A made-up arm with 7 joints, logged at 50 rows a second.
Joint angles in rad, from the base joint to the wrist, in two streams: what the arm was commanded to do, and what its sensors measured. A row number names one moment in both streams.
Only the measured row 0 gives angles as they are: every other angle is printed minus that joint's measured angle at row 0.
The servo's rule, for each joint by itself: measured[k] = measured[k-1] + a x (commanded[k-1-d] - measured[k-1]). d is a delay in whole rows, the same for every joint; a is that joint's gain. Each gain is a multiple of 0.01, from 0.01 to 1. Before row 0 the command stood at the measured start. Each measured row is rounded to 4 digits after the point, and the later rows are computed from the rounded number. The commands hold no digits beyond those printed.
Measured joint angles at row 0:
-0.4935, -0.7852, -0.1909, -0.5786, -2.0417, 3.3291, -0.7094
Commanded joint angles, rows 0 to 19:
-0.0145, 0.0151, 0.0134, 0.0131, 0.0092, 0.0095, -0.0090
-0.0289, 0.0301, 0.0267, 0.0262, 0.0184, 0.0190, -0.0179
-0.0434, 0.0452, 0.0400, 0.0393, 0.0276, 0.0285, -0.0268
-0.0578, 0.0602, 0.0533, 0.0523, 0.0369, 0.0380, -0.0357
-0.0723, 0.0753, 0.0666, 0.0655, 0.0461, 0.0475, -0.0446
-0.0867, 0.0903, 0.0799, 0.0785, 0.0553, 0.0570, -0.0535
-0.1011, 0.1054, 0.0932, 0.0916, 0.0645, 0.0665, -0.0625
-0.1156, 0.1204, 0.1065, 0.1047, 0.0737, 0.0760, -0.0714
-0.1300, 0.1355, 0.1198, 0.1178, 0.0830, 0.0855, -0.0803
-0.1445, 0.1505, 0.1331, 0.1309, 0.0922, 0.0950, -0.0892
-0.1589, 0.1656, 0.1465, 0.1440, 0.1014, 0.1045, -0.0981
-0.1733, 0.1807, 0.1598, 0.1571, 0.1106, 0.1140, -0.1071
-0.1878, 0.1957, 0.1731, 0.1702, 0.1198, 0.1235, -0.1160
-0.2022, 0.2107, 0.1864, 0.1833, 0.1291, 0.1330, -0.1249
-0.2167, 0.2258, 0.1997, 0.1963, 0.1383, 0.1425, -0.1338
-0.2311, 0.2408, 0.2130, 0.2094, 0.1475, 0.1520, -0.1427
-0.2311, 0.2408, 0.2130, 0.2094, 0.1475, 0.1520, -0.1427
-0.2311, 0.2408, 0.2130, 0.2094, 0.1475, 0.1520, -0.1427
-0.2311, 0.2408, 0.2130, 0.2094, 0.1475, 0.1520, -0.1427
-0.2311, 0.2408, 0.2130, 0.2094, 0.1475, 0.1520, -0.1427
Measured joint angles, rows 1 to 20:
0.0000, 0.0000, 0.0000, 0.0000, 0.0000, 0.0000, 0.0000
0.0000, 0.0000, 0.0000, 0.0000, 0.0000, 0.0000, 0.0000
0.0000, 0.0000, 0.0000, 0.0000, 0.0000, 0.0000, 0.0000
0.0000, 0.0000, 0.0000, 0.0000, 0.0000, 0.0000, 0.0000
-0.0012, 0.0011, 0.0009, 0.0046, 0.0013, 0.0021, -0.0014
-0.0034, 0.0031, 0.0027, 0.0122, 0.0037, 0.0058, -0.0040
-0.0066, 0.0060, 0.0053, 0.0217, 0.0070, 0.0108, -0.0076
-0.0107, 0.0098, 0.0087, 0.0324, 0.0112, 0.0168, -0.0121
-0.0156, 0.0144, 0.0128, 0.0440, 0.0161, 0.0236, -0.0173
-0.0213, 0.0197, 0.0175, 0.0561, 0.0216, 0.0309, -0.0231
-0.0277, 0.0257, 0.0228, 0.0685, 0.0276, 0.0387, -0.0294
-0.0347, 0.0323, 0.0287, 0.0812, 0.0341, 0.0469, -0.0361
-0.0423, 0.0395, 0.0351, 0.0940, 0.0409, 0.0554, -0.0432
-0.0505, 0.0473, 0.0420, 0.1069, 0.0481, 0.0641, -0.0506
-0.0592, 0.0556, 0.0493, 0.1199, 0.0556, 0.0730, -0.0582
-0.0683, 0.0644, 0.0570, 0.1329, 0.0633, 0.0820, -0.0660
-0.0779, 0.0736, 0.0651, 0.1460, 0.0712, 0.0911, -0.0740
-0.0878, 0.0832, 0.0736, 0.1591, 0.0793, 0.1003, -0.0821
-0.0981, 0.0932, 0.0824, 0.1721, 0.0876, 0.1096, -0.0904
-0.1087, 0.1035, 0.0915, 0.1852, 0.0960, 0.1189, -0.0988
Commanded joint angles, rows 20 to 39:
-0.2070, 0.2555, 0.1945, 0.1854, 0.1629, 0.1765, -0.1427
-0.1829, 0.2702, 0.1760, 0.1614, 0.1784, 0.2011, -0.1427
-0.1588, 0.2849, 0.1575, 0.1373, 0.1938, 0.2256, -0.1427
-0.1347, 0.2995, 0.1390, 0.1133, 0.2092, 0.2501, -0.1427
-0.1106, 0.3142, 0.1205, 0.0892, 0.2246, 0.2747, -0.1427
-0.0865, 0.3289, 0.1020, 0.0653, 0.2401, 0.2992, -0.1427
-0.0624, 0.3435, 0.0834, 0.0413, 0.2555, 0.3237, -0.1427
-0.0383, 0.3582, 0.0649, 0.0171, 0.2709, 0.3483, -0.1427
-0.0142, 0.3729, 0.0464, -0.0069, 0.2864, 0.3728, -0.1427
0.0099, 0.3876, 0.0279, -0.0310, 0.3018, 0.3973, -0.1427
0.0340, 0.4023, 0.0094, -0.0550, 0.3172, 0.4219, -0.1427
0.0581, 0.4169, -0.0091, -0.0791, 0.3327, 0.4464, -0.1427
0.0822, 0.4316, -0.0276, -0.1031, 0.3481, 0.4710, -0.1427
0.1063, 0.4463, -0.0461, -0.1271, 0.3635, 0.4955, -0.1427
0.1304, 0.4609, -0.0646, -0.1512, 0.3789, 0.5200, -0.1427
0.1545, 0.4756, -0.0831, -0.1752, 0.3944, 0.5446, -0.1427
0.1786, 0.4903, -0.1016, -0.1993, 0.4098, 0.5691, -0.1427
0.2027, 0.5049, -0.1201, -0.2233, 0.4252, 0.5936, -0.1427
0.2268, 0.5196, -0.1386, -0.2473, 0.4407, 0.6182, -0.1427
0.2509, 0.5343, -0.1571, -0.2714, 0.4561, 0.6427, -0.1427
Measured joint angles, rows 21 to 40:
-0.1185, 0.1131, 0.1000, 0.1937, 0.1032, 0.1262, -0.1058
-0.1275, 0.1220, 0.1079, 0.1992, 0.1094, 0.1319, -0.1117
-0.1358, 0.1303, 0.1153, 0.2028, 0.1147, 0.1363, -0.1167
-0.1434, 0.1380, 0.1221, 0.2051, 0.1193, 0.1398, -0.1209
-0.1485, 0.1462, 0.1272, 0.1982, 0.1254, 0.1479, -0.1244
-0.1513, 0.1549, 0.1306, 0.1853, 0.1328, 0.1596, -0.1273
-0.1519, 0.1640, 0.1325, 0.1685, 0.1413, 0.1741, -0.1298
-0.1505, 0.1735, 0.1330, 0.1492, 0.1508, 0.1908, -0.1319
-0.1473, 0.1833, 0.1321, 0.1282, 0.1611, 0.2093, -0.1336
-0.1424, 0.1935, 0.1300, 0.1062, 0.1722, 0.2291, -0.1351
-0.1360, 0.2040, 0.1267, 0.0835, 0.1839, 0.2499, -0.1363
-0.1282, 0.2148, 0.1224, 0.0603, 0.1961, 0.2715, -0.1373
-0.1191, 0.2259, 0.1171, 0.0368, 0.2087, 0.2938, -0.1382
-0.1088, 0.2372, 0.1109, 0.0131, 0.2217, 0.3166, -0.1389
-0.0974, 0.2488, 0.1038, -0.0107, 0.2351, 0.3398, -0.1395
-0.0850, 0.2606, 0.0959, -0.0346, 0.2488, 0.3633, -0.1400
-0.0716, 0.2726, 0.0873, -0.0586, 0.2627, 0.3870, -0.1404
-0.0574, 0.2848, 0.0780, -0.0826, 0.2768, 0.4109, -0.1408
-0.0424, 0.2971, 0.0680, -0.1066, 0.2911, 0.4349, -0.1411
-0.0266, 0.3096, 0.0574, -0.1306, 0.3056, 0.4590, -0.1414

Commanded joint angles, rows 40 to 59:
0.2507, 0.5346, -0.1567, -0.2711, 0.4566, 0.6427, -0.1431
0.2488, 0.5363, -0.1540, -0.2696, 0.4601, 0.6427, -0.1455
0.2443, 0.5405, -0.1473, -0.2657, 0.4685, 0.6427, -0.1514
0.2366, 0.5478, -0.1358, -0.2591, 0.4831, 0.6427, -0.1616
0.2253, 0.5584, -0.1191, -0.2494, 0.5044, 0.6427, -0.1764
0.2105, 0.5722, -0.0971, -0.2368, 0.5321, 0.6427, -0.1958
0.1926, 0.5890, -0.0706, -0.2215, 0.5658, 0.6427, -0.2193
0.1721, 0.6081, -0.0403, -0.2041, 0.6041, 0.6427, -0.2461
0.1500, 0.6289, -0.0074, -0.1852, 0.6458, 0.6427, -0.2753
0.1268, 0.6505, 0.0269, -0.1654, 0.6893, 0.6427, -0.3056
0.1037, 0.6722, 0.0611, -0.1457, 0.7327, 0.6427, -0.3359
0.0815, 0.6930, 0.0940, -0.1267, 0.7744, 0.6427, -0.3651
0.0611, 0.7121, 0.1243, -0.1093, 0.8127, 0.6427, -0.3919
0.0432, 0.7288, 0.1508, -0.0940, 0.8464, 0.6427, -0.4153
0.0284, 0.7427, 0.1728, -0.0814, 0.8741, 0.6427, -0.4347
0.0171, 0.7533, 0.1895, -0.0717, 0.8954, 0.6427, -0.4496
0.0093, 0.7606, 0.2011, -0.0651, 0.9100, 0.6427, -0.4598
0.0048, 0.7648, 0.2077, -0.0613, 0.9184, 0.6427, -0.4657
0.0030, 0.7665, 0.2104, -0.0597, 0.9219, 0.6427, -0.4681
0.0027, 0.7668, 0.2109, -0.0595, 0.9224, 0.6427, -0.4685
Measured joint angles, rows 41 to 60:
-0.0102, 0.3222, 0.0463, -0.1546, 0.3202, 0.4832, -0.1416
0.0068, 0.3350, 0.0347, -0.1786, 0.3349, 0.5075, -0.1418
0.0244, 0.3479, 0.0226, -0.2026, 0.3497, 0.5319, -0.1419
0.0425, 0.3609, 0.0100, -0.2267, 0.3646, 0.5563, -0.1420
0.0592, 0.3731, -0.0017, -0.2422, 0.3775, 0.5753, -0.1422
0.0744, 0.3845, -0.0124, -0.2518, 0.3891, 0.5901, -0.1427
0.0880, 0.3954, -0.0218, -0.2567, 0.4002, 0.6017, -0.1441
0.0999, 0.4061, -0.0298, -0.2575, 0.4118, 0.6107, -0.1469
0.1099, 0.4168, -0.0361, -0.2547, 0.4248, 0.6177, -0.1516
0.1179, 0.4277, -0.0404, -0.2484, 0.4398, 0.6232, -0.1587
0.1239, 0.4390, -0.0425, -0.2390, 0.4574, 0.6275, -0.1684
0.1278, 0.4508, -0.0423, -0.2268, 0.4779, 0.6308, -0.1808
0.1296, 0.4633, -0.0399, -0.2122, 0.5014, 0.6334, -0.1959
0.1294, 0.4764, -0.0352, -0.1958, 0.5277, 0.6354, -0.2135
0.1273, 0.4901, -0.0285, -0.1783, 0.5564, 0.6370, -0.2331
0.1236, 0.5043, -0.0199, -0.1602, 0.5869, 0.6383, -0.2542
0.1186, 0.5188, -0.0098, -0.1424, 0.6185, 0.6393, -0.2762
0.1126, 0.5335, 0.0014, -0.1255, 0.6504, 0.6400, -0.2985
0.1059, 0.5481, 0.0134, -0.1101, 0.6817, 0.6406, -0.3203
0.0988, 0.5625, 0.0257, -0.0967, 0.7116, 0.6411, -0.3410

